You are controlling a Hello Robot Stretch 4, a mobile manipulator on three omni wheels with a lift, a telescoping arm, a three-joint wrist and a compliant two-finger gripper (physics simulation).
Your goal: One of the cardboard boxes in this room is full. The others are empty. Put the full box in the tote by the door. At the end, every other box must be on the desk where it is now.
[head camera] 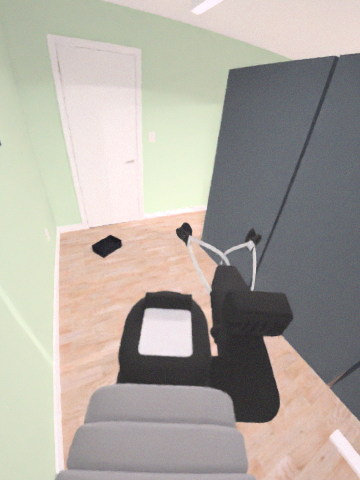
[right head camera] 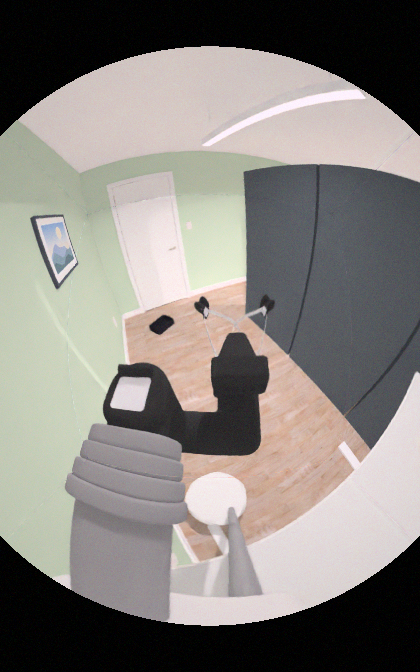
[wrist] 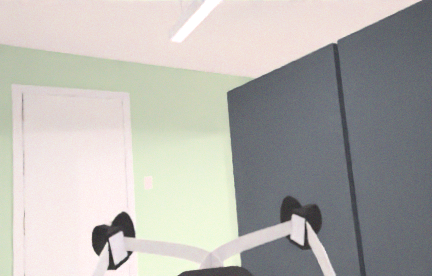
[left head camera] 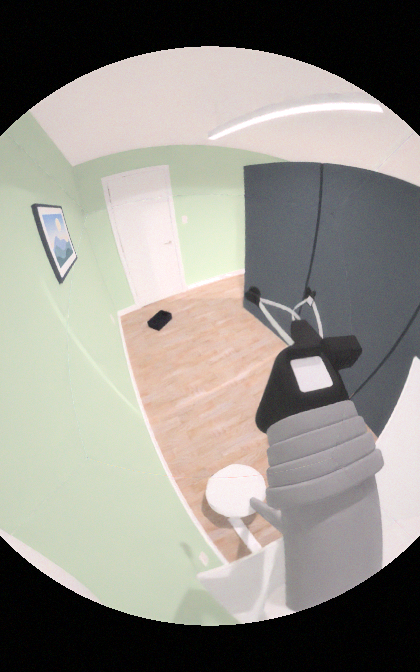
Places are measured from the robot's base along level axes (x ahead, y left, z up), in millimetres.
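Pixels of known places: gripper, fingertip midpoint: [head camera: 217,229] [wrist: 208,221].
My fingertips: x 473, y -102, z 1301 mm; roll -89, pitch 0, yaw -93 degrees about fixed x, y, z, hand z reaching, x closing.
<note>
Behind a point stands the place of what it marks.
The black tote [head camera: 107,246] @[x 2088, y 820, z -25 mm] [left head camera: 160,320] [right head camera: 162,324] is small in view and stands on the floor near the white door, close to the left wall. My gripper [head camera: 219,234] @[x 473, y -102, z 1301 mm] [left head camera: 282,295] [right head camera: 235,306] [wrist: 208,221] @[x 473, y -102, z 1301 mm] is open, with its two dark fingertips wide apart and no object between them. It is held up in the air, far from the tote and to its right in the head camera view. The cardboard boxes and the desk do not show in these views.
The white door [head camera: 102,135] @[x 2643, y 908, z 1206 mm] [left head camera: 145,235] [right head camera: 150,245] [wrist: 75,185] @[x 2644, y 908, z 1239 mm] is in the far green wall. A tall dark grey cabinet [head camera: 270,150] @[x 1637, y -692, z 1331 mm] [left head camera: 280,225] [right head camera: 280,230] [wrist: 290,150] @[x 1713, y -655, z 1380 mm] stands along the right. A framed picture [left head camera: 57,240] [right head camera: 57,250] hangs on the left wall. Wooden floor lies between.
</note>
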